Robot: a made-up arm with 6 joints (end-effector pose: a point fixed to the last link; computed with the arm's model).
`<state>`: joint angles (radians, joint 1 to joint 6).
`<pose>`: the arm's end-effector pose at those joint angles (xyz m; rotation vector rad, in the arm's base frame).
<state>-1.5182 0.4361 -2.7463 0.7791 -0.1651 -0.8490</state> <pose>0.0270 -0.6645 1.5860 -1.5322 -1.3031 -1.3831</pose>
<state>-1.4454 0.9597 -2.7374 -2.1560 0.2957 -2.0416</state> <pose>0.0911 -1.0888 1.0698 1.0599 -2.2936 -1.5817</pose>
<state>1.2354 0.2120 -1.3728 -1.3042 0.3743 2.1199</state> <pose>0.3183 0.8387 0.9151 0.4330 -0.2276 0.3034</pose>
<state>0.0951 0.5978 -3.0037 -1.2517 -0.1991 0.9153</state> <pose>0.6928 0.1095 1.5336 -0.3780 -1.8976 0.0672</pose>
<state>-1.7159 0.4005 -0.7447 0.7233 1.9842 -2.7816</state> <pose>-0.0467 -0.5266 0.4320 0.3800 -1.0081 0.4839</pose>
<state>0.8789 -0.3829 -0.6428 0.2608 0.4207 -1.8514</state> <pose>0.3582 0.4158 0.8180 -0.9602 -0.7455 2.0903</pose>
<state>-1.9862 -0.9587 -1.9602 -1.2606 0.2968 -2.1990</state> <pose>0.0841 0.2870 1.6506 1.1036 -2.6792 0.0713</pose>
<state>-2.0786 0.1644 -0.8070 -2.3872 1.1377 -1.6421</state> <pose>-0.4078 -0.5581 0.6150 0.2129 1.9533 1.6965</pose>
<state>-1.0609 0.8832 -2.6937 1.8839 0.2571 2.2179</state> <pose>0.4970 -0.9693 1.0968 -2.4170 0.1797 0.3063</pose>
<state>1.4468 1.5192 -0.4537 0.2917 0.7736 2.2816</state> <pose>0.0474 -0.0989 0.1129 -1.5768 -0.0953 -1.4929</pose>
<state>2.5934 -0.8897 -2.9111 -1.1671 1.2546 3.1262</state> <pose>0.7647 -0.3464 1.4535 -1.9739 -2.2202 0.7273</pose>
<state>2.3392 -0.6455 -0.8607 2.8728 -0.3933 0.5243</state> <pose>-0.2324 0.3584 1.0612 0.5762 1.7655 -0.7594</pose>
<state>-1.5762 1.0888 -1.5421 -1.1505 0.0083 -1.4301</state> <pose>-0.0082 -0.8458 0.1806 -0.9072 0.7069 0.8740</pose>
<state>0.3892 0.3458 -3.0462 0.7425 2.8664 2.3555</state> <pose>0.4473 0.2058 1.5836 0.1155 0.9769 -1.2175</pose>
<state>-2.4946 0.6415 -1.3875 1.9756 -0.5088 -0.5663</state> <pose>-0.7650 -0.4705 0.5652 -0.0048 0.3787 2.2957</pose>
